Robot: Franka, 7 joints.
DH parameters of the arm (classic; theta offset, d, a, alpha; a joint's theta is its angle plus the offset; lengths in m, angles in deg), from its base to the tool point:
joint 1: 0 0.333 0 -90
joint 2: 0 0 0 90
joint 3: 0 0.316 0.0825 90
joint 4: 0 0 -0.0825 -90
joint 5: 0 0.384 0 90
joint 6: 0 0 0.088 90
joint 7: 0 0.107 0 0
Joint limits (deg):
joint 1: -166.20..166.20
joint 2: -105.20..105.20
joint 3: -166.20..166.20
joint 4: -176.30..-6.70
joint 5: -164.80..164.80
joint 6: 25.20..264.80
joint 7: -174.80..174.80
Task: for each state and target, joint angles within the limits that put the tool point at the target. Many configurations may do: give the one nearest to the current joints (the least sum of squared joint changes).
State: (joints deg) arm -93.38 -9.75 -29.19 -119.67 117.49 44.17 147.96
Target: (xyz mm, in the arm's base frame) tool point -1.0 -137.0 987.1
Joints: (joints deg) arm -89.17 -33.84 -14.21 -91.40 124.21 48.00 147.96
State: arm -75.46 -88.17 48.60 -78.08 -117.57 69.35 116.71
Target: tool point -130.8 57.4 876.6
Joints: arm -63.91 -76.57 4.84 -116.47 -100.94 59.49 116.71
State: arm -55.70 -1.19 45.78 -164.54 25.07 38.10 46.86
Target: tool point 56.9 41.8 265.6
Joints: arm -51.61 3.16 49.17 -176.30 17.38 49.22 46.86
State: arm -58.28 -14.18 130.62 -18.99 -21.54 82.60 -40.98
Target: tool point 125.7 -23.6 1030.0
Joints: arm -72.67 16.66 148.12 -6.70 -8.62 48.02 -40.98
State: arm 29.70 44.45 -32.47 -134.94 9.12 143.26 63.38
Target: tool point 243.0 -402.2 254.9
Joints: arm 26.88 39.52 -80.77 -140.67 8.75 139.14 63.38
